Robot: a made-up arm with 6 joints. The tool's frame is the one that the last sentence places.
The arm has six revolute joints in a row. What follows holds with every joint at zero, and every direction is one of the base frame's.
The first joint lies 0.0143 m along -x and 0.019 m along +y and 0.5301 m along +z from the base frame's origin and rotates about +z.
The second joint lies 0.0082 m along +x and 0.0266 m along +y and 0.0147 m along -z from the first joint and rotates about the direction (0.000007, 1, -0.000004).
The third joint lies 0.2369 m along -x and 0.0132 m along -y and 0.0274 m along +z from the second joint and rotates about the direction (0.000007, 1, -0.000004).
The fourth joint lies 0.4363 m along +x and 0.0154 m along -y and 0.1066 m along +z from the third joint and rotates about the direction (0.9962, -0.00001, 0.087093).
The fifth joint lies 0.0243 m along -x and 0.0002 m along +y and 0.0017 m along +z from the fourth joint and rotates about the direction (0.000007, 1, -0.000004).
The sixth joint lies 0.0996 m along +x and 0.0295 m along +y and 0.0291 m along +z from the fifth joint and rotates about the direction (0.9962, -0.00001, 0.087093).
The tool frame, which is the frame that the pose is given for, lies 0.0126 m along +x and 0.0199 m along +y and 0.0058 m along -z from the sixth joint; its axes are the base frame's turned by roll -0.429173, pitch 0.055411 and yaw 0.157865 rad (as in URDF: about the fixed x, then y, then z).
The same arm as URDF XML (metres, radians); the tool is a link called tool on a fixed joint. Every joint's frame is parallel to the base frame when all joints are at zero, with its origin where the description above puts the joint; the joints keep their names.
<robot name="arm">
<link name="base_link"/>
<link name="link1"/>
<link name="link2"/>
<link name="link3"/>
<link name="link4"/>
<link name="link5"/>
<link name="link6"/>
<link name="tool"/>
<joint name="joint 1" type="continuous"><parent link="base_link"/><child link="link1"/><origin xyz="-0.0143 0.019 0.5301"/><axis xyz="0 0 1"/></joint>
<joint name="joint 2" type="continuous"><parent link="link1"/><child link="link2"/><origin xyz="0.0082 0.0266 -0.0147"/><axis xyz="0 1 0"/></joint>
<joint name="joint 3" type="continuous"><parent link="link2"/><child link="link3"/><origin xyz="-0.2369 -0.0132 0.0274"/><axis xyz="0 1 0"/></joint>
<joint name="joint 4" type="continuous"><parent link="link3"/><child link="link4"/><origin xyz="0.4363 -0.0154 0.1066"/><axis xyz="0.9962 0 0.0871"/></joint>
<joint name="joint 5" type="continuous"><parent link="link4"/><child link="link5"/><origin xyz="-0.0243 0.0002 0.0017"/><axis xyz="0 1 0"/></joint>
<joint name="joint 6" type="continuous"><parent link="link5"/><child link="link6"/><origin xyz="0.0996 0.0295 0.0291"/><axis xyz="0.9962 0 0.0871"/></joint>
<joint name="tool_joint" type="fixed"><parent link="link6"/><child link="tool"/><origin xyz="0.0126 0.0199 -0.0058" rpy="-0.4292 0.0554 0.1579"/></joint>
</robot>

